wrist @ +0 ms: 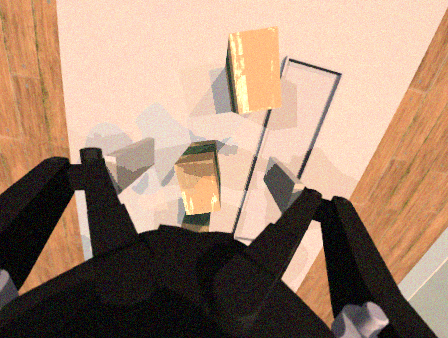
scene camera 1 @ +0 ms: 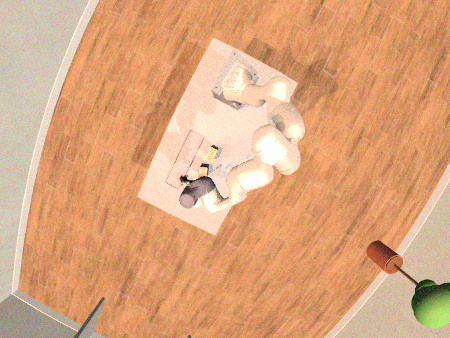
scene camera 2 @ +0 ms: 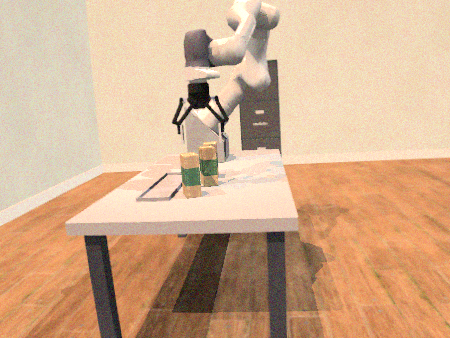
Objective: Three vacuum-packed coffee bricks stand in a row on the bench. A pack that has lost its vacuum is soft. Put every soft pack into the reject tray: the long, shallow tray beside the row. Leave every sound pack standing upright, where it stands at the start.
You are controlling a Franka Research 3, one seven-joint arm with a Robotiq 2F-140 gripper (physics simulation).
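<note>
Three tan coffee packs with green bands stand upright in a row beside the reject tray (scene camera 1: 178, 157) (scene camera 2: 152, 199) (wrist: 315, 66). The front pack (scene camera 2: 190, 175) (wrist: 256, 70) is hidden under the hand in scene camera 1. The middle pack (scene camera 1: 203, 170) (scene camera 2: 209, 166) (wrist: 200, 187) shows between the fingers in the wrist view. The back pack (scene camera 1: 212, 152) (scene camera 2: 214, 145) is partly hidden in scene camera 2 and mostly covered by the hand in the wrist view. My gripper (scene camera 2: 200, 131) (wrist: 211, 159) is wide open and empty, with its fingertips above the packs. Softness cannot be told by sight.
The row stands on the pale bench (scene camera 1: 200, 220) (scene camera 2: 185, 215) (wrist: 150, 40). The arm's base (scene camera 1: 235, 80) is at the bench's far end. The arm (scene camera 1: 270, 150) (scene camera 2: 250, 55) reaches over the bench from the side away from the tray. A dark cabinet (scene camera 2: 260, 110) stands behind.
</note>
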